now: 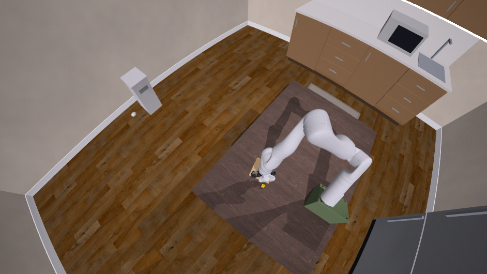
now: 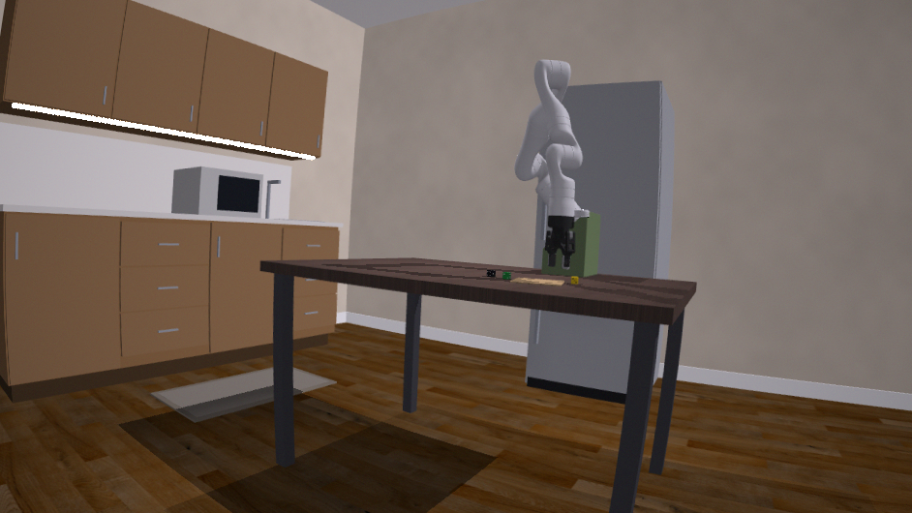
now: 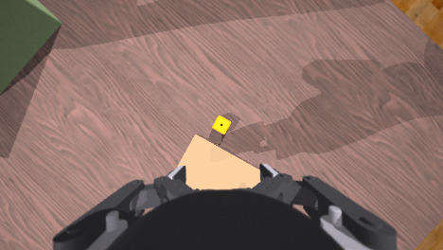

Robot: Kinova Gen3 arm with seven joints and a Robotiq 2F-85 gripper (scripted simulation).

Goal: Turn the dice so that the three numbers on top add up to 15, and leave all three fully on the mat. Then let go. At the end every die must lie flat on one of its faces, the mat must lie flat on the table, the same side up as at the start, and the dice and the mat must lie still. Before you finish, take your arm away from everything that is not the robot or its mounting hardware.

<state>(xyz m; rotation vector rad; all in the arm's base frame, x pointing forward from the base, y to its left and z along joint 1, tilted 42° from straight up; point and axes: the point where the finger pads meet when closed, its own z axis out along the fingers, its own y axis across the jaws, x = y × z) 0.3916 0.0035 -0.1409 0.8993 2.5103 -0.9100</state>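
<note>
The yellow die is 4 cm behind my hand, 4 cm to the left of it and 4 cm below it. The rest, counted from my hand: black die (1 cm ahead, 21 cm to the right, 4 cm below); then green die (3 cm ahead, 15 cm to the right, 4 cm below); then tan mat (3 cm ahead, 5 cm to the right, 5 cm below).
</note>
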